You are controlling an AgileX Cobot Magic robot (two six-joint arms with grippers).
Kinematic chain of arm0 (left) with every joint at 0, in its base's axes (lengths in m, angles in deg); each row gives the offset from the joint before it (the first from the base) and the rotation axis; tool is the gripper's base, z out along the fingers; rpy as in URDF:
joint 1: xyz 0 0 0.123 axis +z
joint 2: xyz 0 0 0 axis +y
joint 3: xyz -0.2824 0 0.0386 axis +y
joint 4: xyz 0.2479 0 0.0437 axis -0.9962 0 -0.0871
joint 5: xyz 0 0 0 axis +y
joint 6: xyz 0.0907 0 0.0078 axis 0.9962 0 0.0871
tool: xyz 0 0 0 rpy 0 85 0
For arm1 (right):
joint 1: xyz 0 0 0.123 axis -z
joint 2: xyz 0 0 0 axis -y
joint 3: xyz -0.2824 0 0.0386 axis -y
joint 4: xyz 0.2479 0 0.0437 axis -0.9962 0 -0.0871
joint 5: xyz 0 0 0 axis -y
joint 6: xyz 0.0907 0 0.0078 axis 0.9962 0 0.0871
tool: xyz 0 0 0 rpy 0 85 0
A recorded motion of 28 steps. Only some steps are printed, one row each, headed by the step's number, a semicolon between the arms.
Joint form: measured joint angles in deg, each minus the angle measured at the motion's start. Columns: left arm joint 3, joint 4, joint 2, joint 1, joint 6, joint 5; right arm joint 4, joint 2, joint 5, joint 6, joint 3, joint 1.
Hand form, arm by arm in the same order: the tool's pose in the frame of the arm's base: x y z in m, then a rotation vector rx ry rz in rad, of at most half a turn. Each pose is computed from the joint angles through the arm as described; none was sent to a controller.
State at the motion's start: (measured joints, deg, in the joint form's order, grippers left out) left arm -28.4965 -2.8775 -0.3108 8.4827 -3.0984 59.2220; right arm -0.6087 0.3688 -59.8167 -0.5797 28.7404 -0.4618
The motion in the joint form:
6: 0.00 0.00 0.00 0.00 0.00 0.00; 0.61 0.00 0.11 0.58 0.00 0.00
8: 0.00 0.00 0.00 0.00 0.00 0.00; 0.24 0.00 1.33 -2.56 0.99 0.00
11: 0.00 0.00 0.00 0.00 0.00 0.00; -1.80 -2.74 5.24 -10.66 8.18 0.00
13: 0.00 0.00 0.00 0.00 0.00 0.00; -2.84 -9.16 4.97 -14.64 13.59 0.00
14: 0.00 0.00 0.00 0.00 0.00 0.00; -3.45 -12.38 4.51 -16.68 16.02 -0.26
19: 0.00 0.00 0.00 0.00 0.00 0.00; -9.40 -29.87 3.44 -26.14 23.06 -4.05
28: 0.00 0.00 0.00 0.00 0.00 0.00; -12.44 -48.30 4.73 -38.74 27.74 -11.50
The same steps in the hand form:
6: -0.0049 0.0032 0.2787 -0.2049 2.0050 0.1196; -0.0053 0.0000 0.2791 -0.0081 2.0175 0.0051
8: -0.0049 0.0032 0.2787 -0.2049 2.0050 0.1196; -0.0066 0.0004 0.2857 -0.0624 1.9781 -0.0228
11: -0.0049 0.0032 0.2787 -0.2049 2.0050 0.1196; -0.0133 0.0030 0.3261 -0.1886 1.8236 -0.0837
13: -0.0049 0.0032 0.2787 -0.2049 2.0050 0.1196; -0.0035 0.0045 0.3521 -0.2552 1.8380 -0.1094
14: -0.0049 0.0032 0.2787 -0.2049 2.0050 0.1196; 0.0032 0.0053 0.3629 -0.2955 1.8537 -0.1162
19: -0.0049 0.0032 0.2787 -0.2049 2.0050 0.1196; 0.0637 0.0183 0.3868 -0.5449 1.9924 -0.0283
28: -0.0049 0.0032 0.2787 -0.2049 2.0050 0.1196; 0.1390 0.0467 0.3800 -0.9340 2.0676 0.0302

